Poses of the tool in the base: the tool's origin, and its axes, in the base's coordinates. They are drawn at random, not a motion.
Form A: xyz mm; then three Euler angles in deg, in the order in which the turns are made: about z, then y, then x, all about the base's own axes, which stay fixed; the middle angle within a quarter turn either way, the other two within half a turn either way.
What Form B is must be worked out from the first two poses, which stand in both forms.
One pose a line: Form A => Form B
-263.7 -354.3 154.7 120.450 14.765 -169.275 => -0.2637 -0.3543 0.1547 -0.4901 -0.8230 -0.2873 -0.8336 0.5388 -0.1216
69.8 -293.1 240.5 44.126 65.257 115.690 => 0.0698 -0.2931 0.2405 0.3004 0.2857 0.9100 -0.2914 -0.8810 0.3727
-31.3 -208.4 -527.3 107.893 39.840 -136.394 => -0.0313 -0.2084 -0.5273 -0.2359 -0.5533 -0.7989 -0.7307 0.6430 -0.2296
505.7 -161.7 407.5 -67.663 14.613 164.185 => 0.5057 -0.1617 0.4075 0.3678 0.9161 -0.1598 0.8950 -0.3021 0.3281
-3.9 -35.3 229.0 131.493 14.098 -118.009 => -0.0039 -0.0353 0.2290 -0.6426 -0.2093 -0.7371 -0.7265 0.4722 0.4992
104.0 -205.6 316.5 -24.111 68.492 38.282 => 0.1040 -0.2056 0.3165 0.3346 0.2054 -0.9197 0.1498 0.9519 0.2671
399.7 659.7 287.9 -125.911 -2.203 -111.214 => 0.3997 0.6597 0.2879 -0.5861 0.2721 0.7632 0.8093 0.2413 0.5355
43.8 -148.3 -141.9 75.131 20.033 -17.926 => 0.0438 -0.1483 -0.1419 0.2411 0.8925 -0.3811 -0.9080 0.3461 0.2360
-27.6 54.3 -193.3 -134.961 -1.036 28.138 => -0.0276 0.0543 -0.1933 -0.7065 -0.6179 -0.3450 0.7075 -0.6291 -0.3220
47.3 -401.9 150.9 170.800 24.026 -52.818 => 0.0473 -0.4019 0.1509 -0.9016 0.4168 0.1155 -0.1460 -0.5447 0.8258
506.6 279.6 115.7 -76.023 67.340 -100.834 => 0.5066 0.2796 0.1157 0.0931 -0.0365 0.9950 0.3739 -0.9249 -0.0689
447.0 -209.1 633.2 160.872 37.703 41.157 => 0.4470 -0.2091 0.6332 -0.7475 -0.1336 0.6507 -0.2593 -0.8432 -0.4709
